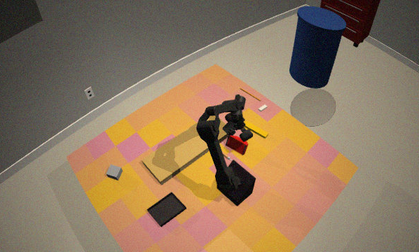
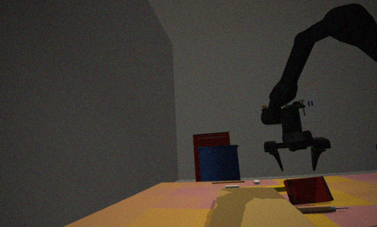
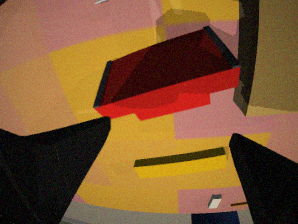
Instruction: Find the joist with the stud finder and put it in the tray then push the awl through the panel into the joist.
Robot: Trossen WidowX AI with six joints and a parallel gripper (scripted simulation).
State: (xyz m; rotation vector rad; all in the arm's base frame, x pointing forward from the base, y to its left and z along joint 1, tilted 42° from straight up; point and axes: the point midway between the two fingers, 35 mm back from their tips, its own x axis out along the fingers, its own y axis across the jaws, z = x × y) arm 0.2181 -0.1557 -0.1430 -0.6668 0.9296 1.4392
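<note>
Right now the red stud finder is 10 mm ahead of my gripper tip and 70 mm below it. The rest, counted from my gripper tip: thin stick (260 mm ahead, 330 mm to the right, 90 mm below); awl (30 mm behind, 110 mm to the left, 80 mm below); yellow bar (20 mm ahead, 150 mm to the right, 80 mm below).
</note>
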